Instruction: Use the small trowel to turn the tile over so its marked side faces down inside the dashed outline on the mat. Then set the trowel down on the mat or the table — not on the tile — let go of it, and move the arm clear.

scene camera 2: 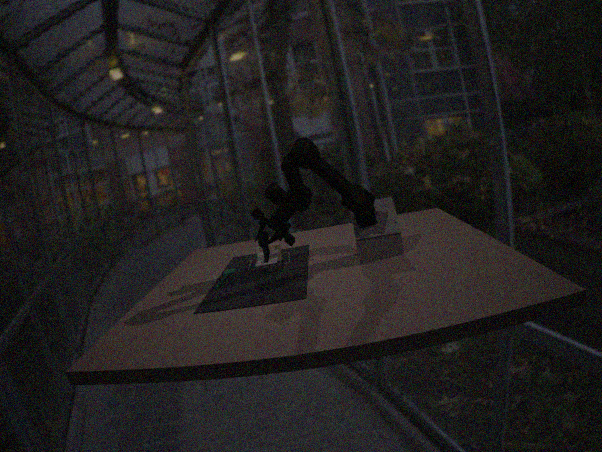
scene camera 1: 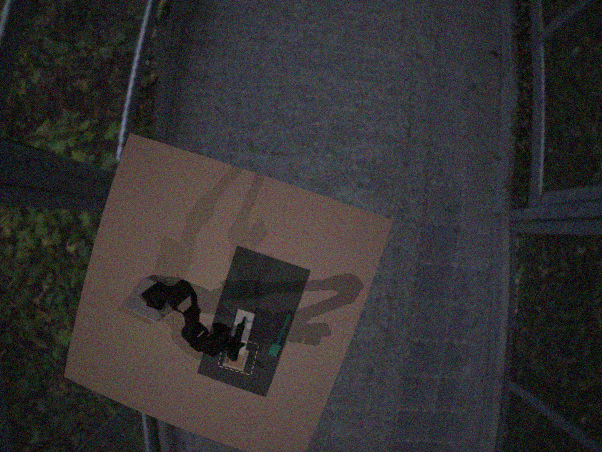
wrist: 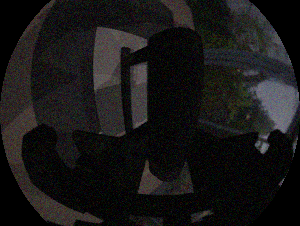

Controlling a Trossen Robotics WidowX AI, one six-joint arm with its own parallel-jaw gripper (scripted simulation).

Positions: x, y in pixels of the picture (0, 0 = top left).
Scene:
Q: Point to a dark mat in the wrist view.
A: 62, 90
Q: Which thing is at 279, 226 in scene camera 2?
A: My gripper.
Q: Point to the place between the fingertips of my gripper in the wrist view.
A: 165, 124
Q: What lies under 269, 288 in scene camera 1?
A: A dark mat.

